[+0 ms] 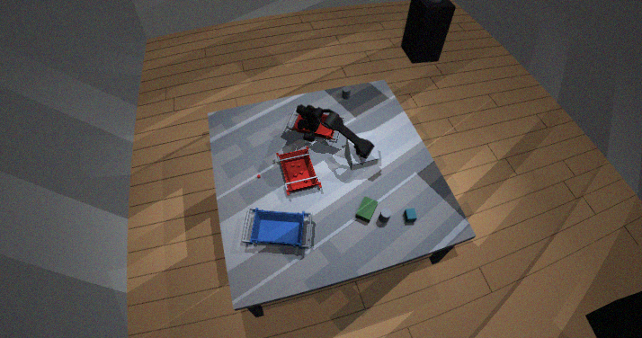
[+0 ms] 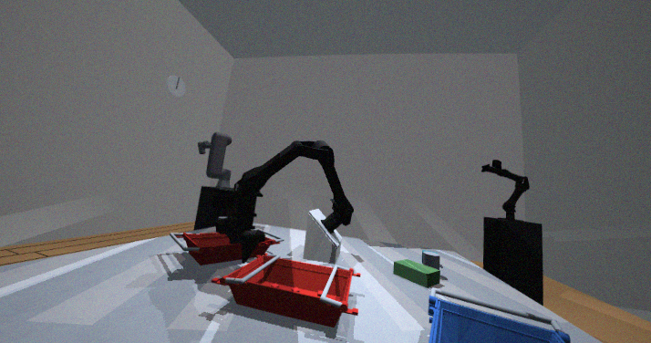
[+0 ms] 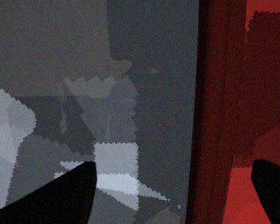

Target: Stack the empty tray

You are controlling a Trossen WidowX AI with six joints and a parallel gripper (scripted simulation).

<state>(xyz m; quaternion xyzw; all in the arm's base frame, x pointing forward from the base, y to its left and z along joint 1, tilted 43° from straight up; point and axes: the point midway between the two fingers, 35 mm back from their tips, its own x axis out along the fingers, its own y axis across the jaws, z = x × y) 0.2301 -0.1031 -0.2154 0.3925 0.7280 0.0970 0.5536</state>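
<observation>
Now: gripper tip 70 mm to the left of the red tray, 40 mm past it and 30 mm below it. The rest, counted from my gripper tip: teal cube: 640 mm to the left, 400 mm behind, 10 mm above; green block: 550 mm to the left, 180 mm behind, 10 mm above; red bit: 360 mm ahead, 220 mm to the left.
</observation>
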